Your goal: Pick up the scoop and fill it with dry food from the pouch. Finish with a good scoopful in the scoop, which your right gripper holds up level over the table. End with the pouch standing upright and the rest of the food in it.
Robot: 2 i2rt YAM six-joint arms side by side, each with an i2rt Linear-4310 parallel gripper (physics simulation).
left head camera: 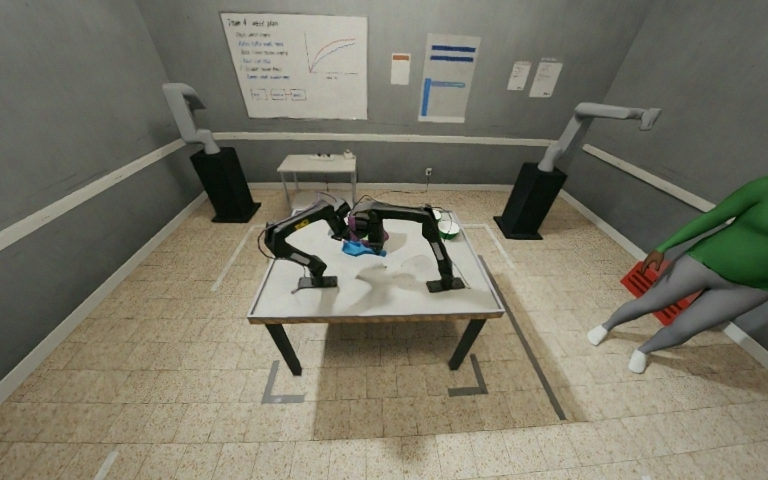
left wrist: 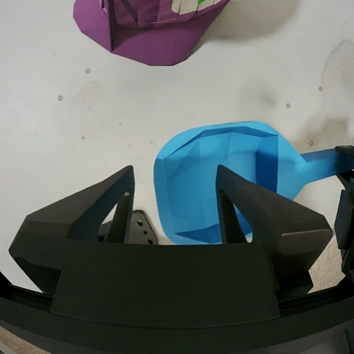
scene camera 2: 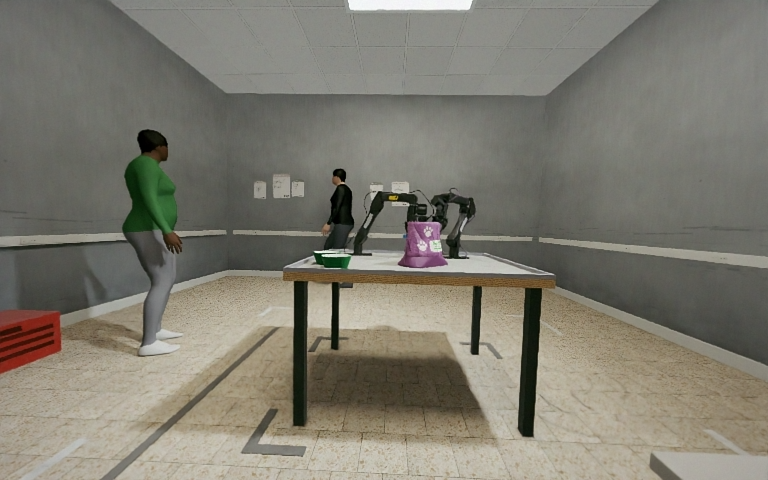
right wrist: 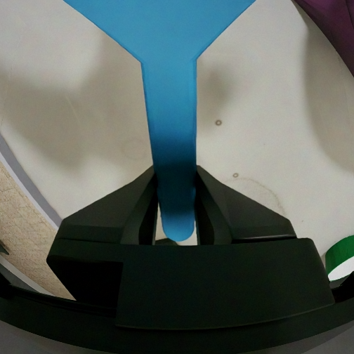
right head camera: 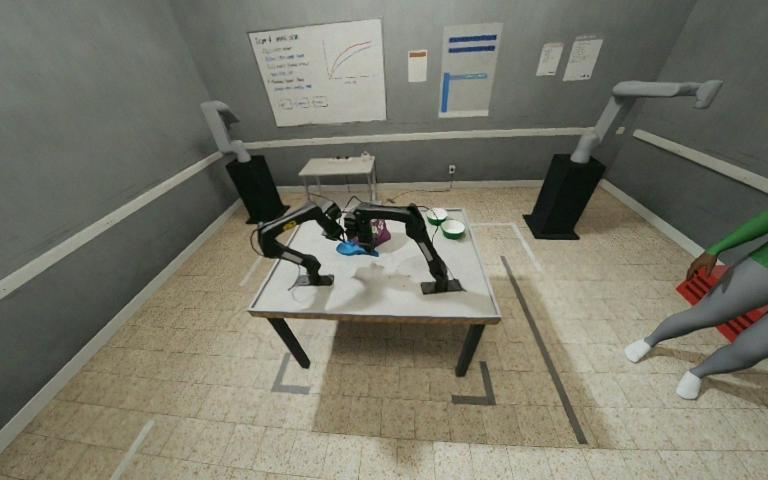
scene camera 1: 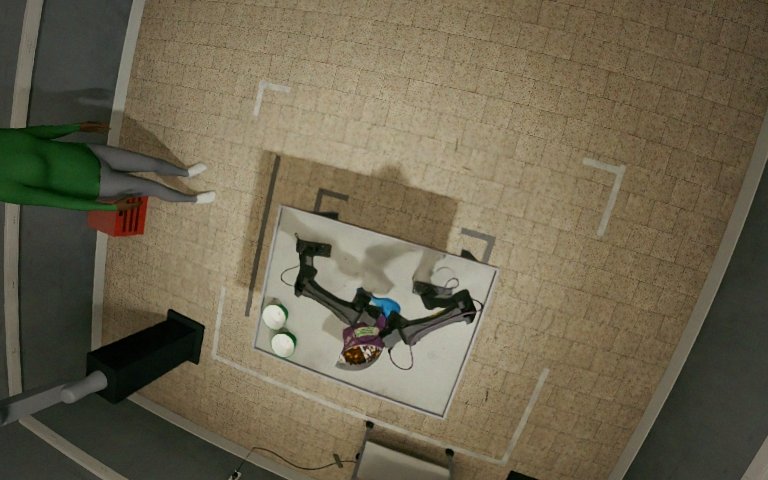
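Note:
The blue scoop [left head camera: 355, 247] [right head camera: 348, 247] [scene camera 1: 387, 305] [left wrist: 215, 150] [right wrist: 172, 100] is held above the table, its bowl open upward and empty in the left wrist view. My right gripper [right wrist: 176, 173] is shut on its handle. My left gripper [left wrist: 174, 174] is partly open with nothing between its fingers; it is over the scoop's bowl, one fingertip in front of the bowl in its wrist view. The purple pouch [right head camera: 380, 233] [scene camera 1: 362, 332] [scene camera 2: 423, 244] [left wrist: 150, 42] [right wrist: 332, 20] stands upright with its top open, brown and yellow food [scene camera 1: 359, 355] showing inside.
Two green bowls with white insides [right head camera: 436, 215] [right head camera: 453, 228] [scene camera 1: 275, 316] [scene camera 1: 283, 343] stand near the table's edge, on the right in the right head view. The white table [left head camera: 317, 305] has a raised rim. Both arms reach inward and come close together beside the pouch.

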